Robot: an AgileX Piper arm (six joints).
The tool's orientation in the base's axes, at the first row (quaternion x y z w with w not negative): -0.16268 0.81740 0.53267 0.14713
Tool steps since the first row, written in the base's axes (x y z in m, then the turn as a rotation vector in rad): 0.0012 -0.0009 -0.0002 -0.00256 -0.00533 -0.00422; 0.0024 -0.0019 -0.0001 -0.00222 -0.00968 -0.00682; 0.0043 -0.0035 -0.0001 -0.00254 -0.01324 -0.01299; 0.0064 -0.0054 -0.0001 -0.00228 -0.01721 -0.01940; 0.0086 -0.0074 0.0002 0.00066 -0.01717 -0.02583; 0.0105 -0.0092 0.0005 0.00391 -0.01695 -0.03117; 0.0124 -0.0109 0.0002 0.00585 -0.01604 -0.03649; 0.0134 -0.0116 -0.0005 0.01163 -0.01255 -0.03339; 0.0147 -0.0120 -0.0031 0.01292 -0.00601 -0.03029
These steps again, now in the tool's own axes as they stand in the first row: -0.0009 -0.0010 -0.0007 0.00464 -0.00441 -0.00343; -0.0019 -0.0018 -0.0015 0.00589 -0.00835 -0.00639; -0.0035 -0.0032 -0.0029 0.00912 -0.01464 -0.00728; -0.0052 -0.0048 -0.0045 0.01197 -0.02153 -0.00841; -0.0070 -0.0063 -0.0063 0.01197 -0.02805 -0.00568; -0.0087 -0.0075 -0.0079 0.01122 -0.03374 -0.00318; -0.0101 -0.0092 -0.0093 0.01157 -0.03859 -0.00014; -0.0106 -0.0105 -0.0096 0.00468 -0.03716 0.00225; -0.0107 -0.0133 -0.0088 0.00151 -0.03267 0.00714
